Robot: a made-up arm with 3 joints. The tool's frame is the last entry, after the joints. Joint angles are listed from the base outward. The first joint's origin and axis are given. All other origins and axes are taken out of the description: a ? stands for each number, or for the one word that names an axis. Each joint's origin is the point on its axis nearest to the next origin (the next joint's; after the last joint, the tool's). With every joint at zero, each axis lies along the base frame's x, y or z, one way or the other. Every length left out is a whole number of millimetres.
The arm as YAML. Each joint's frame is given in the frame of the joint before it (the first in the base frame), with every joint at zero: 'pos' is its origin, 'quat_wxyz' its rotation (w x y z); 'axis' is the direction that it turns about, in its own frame. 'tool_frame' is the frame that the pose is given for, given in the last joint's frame.
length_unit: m
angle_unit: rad
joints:
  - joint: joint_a
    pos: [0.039, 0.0, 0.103]
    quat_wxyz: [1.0, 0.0, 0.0, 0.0]
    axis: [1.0, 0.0, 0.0]
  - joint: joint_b
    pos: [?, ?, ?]
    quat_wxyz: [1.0, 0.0, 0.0, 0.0]
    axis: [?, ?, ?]
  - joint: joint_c
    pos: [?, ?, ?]
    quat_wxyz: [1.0, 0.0, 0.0, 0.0]
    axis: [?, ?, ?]
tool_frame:
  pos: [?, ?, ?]
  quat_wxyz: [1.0, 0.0, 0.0, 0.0]
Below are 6 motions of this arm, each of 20 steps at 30 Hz.
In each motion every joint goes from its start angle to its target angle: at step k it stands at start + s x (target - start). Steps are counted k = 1, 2, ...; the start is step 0. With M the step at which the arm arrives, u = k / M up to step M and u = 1 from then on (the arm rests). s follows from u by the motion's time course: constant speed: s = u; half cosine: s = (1 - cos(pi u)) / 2; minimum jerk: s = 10 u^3 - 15 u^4 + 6 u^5.
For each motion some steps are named. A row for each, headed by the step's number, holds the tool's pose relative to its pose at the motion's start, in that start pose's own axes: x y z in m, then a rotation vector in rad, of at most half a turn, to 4 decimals.
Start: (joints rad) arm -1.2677 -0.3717 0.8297
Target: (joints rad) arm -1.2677 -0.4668 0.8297
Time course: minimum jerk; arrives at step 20
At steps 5, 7, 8, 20:
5: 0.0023 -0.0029 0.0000 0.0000 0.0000 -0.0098
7: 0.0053 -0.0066 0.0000 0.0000 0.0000 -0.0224
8: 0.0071 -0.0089 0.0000 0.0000 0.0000 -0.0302
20: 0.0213 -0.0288 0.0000 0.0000 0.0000 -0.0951

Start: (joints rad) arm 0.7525 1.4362 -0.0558
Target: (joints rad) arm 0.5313 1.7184 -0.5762
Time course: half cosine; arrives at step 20
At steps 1, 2, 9, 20:
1: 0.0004 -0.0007 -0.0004 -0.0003 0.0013 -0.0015
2: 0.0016 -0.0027 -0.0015 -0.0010 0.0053 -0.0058
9: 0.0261 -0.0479 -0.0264 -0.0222 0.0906 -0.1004
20: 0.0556 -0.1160 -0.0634 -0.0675 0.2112 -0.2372

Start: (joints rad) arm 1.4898 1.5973 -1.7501
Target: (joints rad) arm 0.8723 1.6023 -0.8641
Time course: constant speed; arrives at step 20
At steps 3, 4, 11, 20:
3: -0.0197 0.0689 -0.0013 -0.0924 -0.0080 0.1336
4: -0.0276 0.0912 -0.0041 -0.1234 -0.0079 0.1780
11: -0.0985 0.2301 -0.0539 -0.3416 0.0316 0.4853
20: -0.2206 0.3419 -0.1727 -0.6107 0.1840 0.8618

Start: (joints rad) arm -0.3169 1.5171 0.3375
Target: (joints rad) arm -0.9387 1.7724 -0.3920
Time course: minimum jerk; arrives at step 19
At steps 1, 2, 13, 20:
1: 0.0002 -0.0003 -0.0002 0.0002 0.0008 -0.0006
2: 0.0017 -0.0024 -0.0014 0.0017 0.0059 -0.0047
13: 0.0840 -0.1891 -0.1582 0.0461 0.5081 -0.3783
20: 0.0844 -0.2289 -0.2008 0.0293 0.6268 -0.4587

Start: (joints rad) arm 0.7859 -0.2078 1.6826
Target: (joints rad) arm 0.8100 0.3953 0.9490
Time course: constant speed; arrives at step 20
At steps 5, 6, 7, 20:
5: -0.0192 -0.0023 0.0028 0.0007 -0.0060 -0.0326
6: -0.0232 -0.0031 0.0034 0.0008 -0.0072 -0.0391
7: -0.0273 -0.0041 0.0039 0.0010 -0.0084 -0.0457
20: -0.0839 -0.0292 0.0097 0.0039 -0.0238 -0.1305

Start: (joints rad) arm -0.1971 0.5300 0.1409
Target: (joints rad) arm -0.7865 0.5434 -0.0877
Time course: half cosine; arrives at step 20
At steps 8, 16, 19, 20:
8: 0.0349 0.0099 -0.0667 -0.1641 0.1206 -0.0741
16: 0.0705 0.0041 -0.1747 -0.4485 0.2897 -0.1900
19: 0.0740 0.0009 -0.1913 -0.4960 0.3137 -0.2077
20: 0.0742 0.0007 -0.1924 -0.4993 0.3153 -0.2089

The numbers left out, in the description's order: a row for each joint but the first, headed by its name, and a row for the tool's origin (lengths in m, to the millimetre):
joint_b: xyz 0.0 0.051 0.261, axis 0.0 0.0 1.0
joint_c: xyz -0.139 0.056 0.0, axis 0.0 0.0 1.0
tool: xyz 0.345 0.098 0.0

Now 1 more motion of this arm.
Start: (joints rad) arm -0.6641 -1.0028 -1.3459
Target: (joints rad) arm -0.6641 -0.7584 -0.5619
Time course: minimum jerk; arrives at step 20
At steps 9, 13, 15, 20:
9: -0.0569 0.1238 0.0000 0.0000 0.0000 0.4184
13: -0.1464 0.2017 0.0000 0.0000 0.0000 0.7866
15: -0.1858 0.2204 0.0000 0.0000 0.0000 0.9219
20: -0.2185 0.2310 0.0000 0.0000 0.0000 1.0284

